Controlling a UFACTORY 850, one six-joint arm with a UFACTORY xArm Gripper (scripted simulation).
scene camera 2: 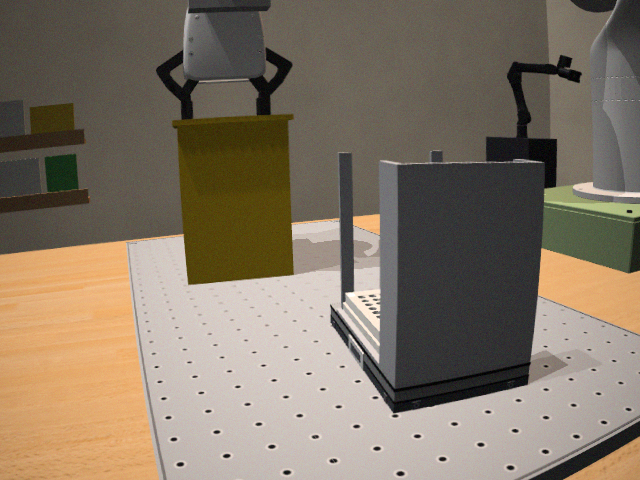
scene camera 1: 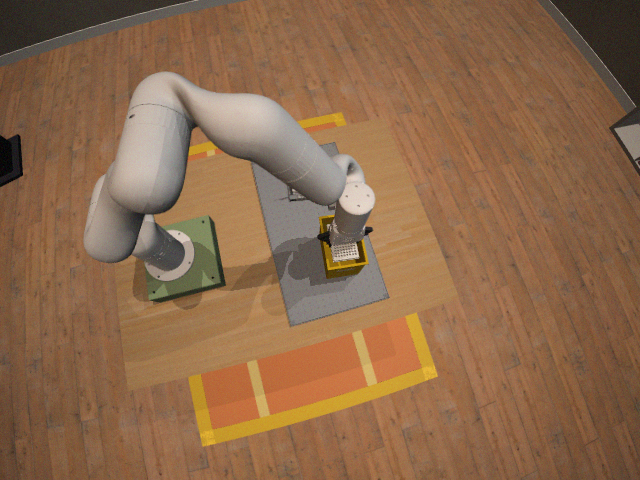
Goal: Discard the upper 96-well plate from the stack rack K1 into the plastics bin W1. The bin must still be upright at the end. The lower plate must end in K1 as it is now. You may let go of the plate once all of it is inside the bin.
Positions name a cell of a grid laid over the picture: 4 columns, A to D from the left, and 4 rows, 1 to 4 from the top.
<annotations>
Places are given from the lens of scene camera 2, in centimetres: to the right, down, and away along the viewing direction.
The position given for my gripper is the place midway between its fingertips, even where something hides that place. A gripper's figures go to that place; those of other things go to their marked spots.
my gripper (scene camera 2: B2): -12, -13, 62
yellow plastics bin W1 (scene camera 2: B2): -9, -7, 55
96-well plate (scene camera 2: C3): 3, 5, 37
The marked spots on the 96-well plate and the yellow plastics bin W1 are 24 cm apart.
</annotations>
